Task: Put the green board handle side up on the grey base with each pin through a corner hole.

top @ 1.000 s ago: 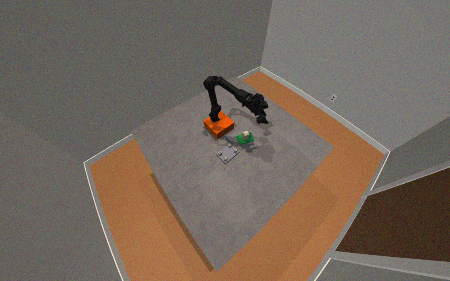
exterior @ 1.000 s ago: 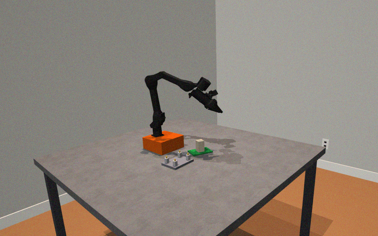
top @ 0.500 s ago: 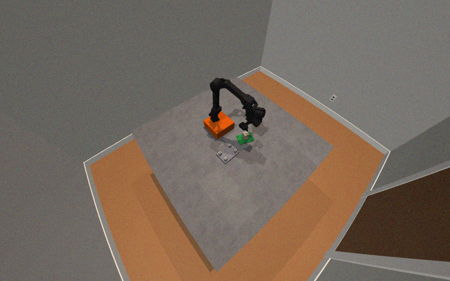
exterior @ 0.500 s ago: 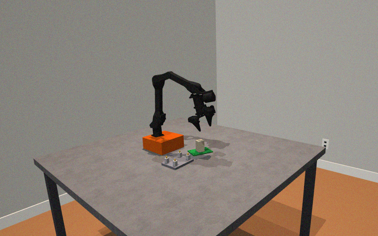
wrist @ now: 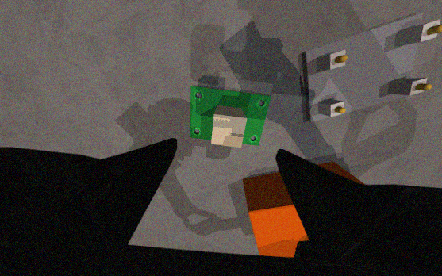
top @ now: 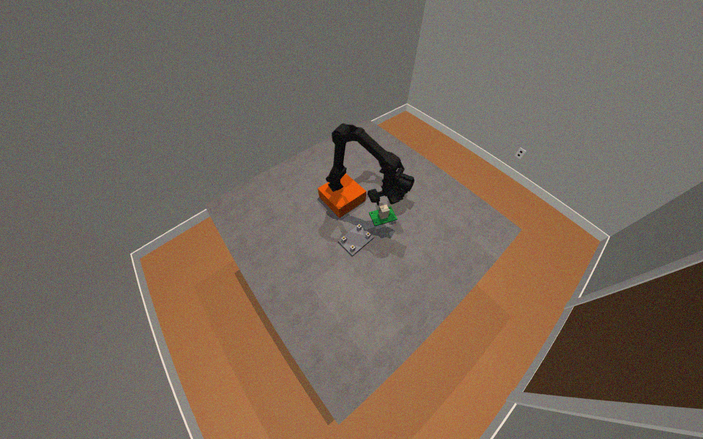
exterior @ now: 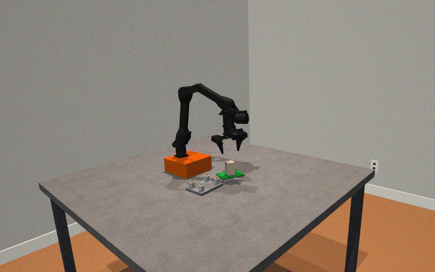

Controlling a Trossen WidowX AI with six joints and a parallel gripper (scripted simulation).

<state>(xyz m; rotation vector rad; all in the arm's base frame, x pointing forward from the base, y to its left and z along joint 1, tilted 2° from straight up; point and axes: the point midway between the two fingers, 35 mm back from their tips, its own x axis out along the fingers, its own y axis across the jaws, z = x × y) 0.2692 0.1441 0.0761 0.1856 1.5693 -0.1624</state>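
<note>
The green board lies 11 cm below my gripper tip. The rest, counted from my gripper tip: grey base: 20 cm to the right, 12 cm below, 4 cm ahead.
</note>
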